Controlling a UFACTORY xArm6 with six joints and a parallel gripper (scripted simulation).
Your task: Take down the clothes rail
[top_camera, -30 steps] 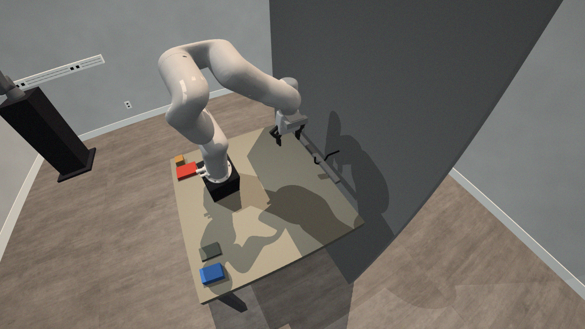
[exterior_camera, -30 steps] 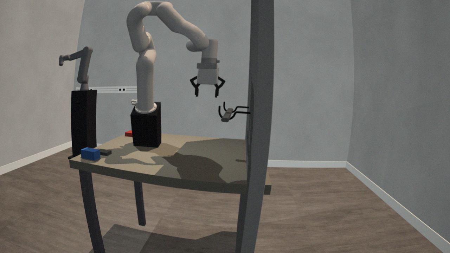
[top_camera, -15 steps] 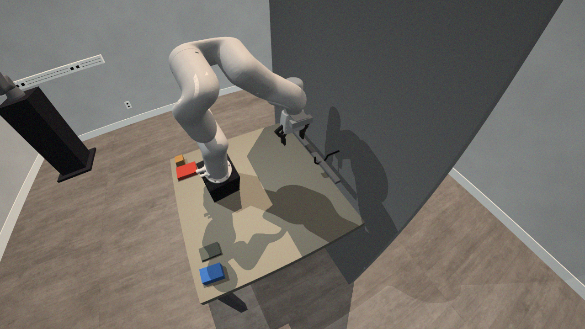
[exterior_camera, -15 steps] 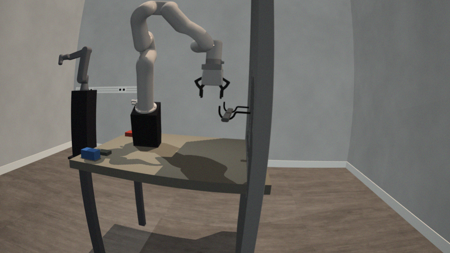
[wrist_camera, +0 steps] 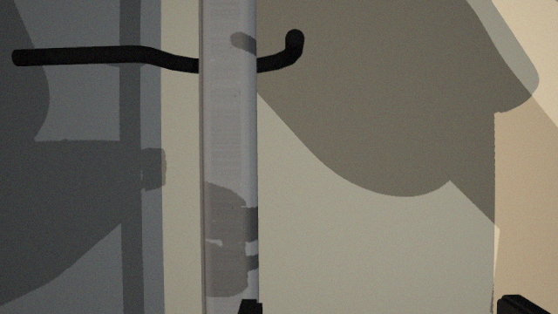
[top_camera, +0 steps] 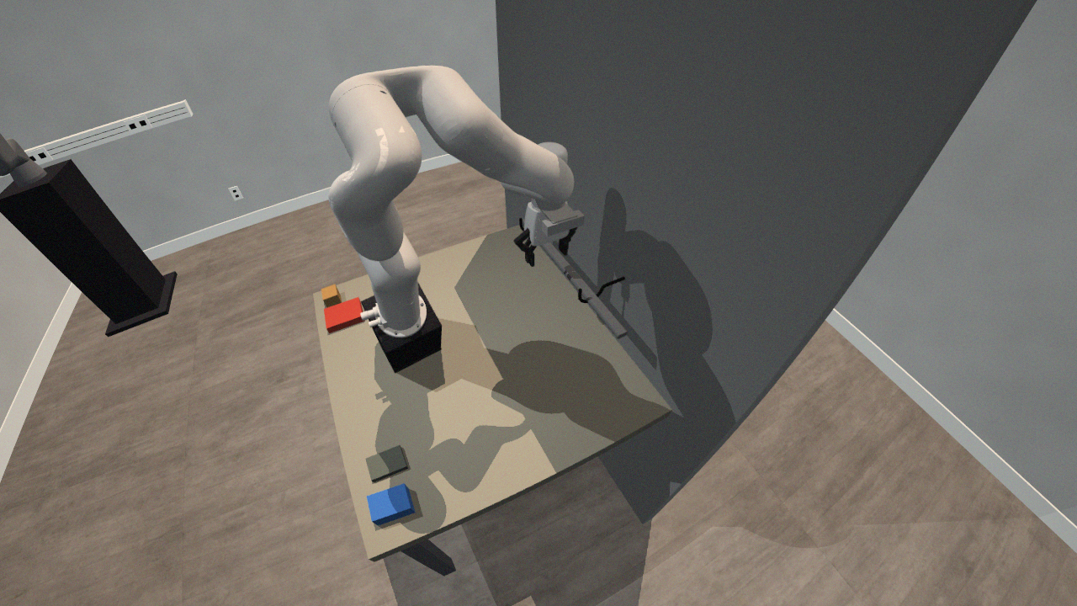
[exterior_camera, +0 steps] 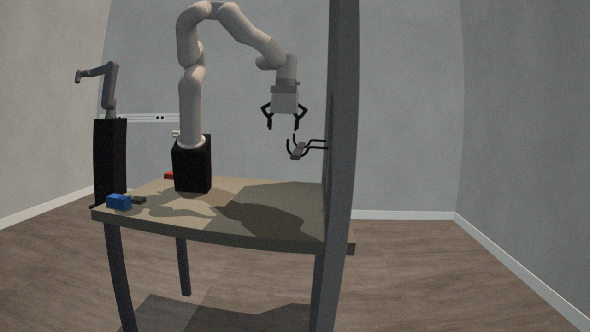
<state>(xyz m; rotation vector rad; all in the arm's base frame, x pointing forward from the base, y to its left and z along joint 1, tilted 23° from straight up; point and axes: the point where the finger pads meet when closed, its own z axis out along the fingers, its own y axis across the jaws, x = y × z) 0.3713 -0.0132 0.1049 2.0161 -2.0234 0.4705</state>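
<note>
The clothes rail is 6 cm ahead of my hand and 7 cm below it. From my hand the other things lie so: blue block: 56 cm behind, 30 cm to the right, 26 cm below; then wall panel: 19 cm ahead, 5 cm to the left, 14 cm above; then grey pad: 54 cm behind, 20 cm to the right, 27 cm below.
</note>
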